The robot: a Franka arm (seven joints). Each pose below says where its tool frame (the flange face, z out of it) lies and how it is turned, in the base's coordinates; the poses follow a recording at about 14 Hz.
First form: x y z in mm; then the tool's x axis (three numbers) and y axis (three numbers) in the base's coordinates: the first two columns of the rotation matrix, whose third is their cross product.
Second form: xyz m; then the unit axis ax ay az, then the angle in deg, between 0 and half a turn. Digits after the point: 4 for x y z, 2 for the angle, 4 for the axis.
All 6 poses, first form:
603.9, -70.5, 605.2, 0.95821, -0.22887, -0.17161, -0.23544, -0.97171, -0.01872
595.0, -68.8, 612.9, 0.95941, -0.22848, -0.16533, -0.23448, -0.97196, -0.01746
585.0, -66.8, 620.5, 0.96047, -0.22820, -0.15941, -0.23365, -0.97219, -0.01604
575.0, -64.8, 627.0, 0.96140, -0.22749, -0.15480, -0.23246, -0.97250, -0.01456
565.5, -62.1, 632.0, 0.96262, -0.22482, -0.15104, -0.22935, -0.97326, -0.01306
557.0, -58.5, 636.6, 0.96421, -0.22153, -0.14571, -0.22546, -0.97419, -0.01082
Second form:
0.6039, -0.0705, 0.6052, -0.9895, 0.1174, 0.0844, 177.77
0.5950, -0.0688, 0.6129, -0.9898, 0.1170, 0.0814, 177.89
0.5850, -0.0668, 0.6205, -0.9901, 0.1167, 0.0785, 178.01
0.5750, -0.0648, 0.6270, -0.9903, 0.1161, 0.0763, 178.13
0.5655, -0.0621, 0.6320, -0.9906, 0.1146, 0.0745, 178.26
0.5570, -0.0585, 0.6366, -0.9910, 0.1128, 0.0720, 178.44

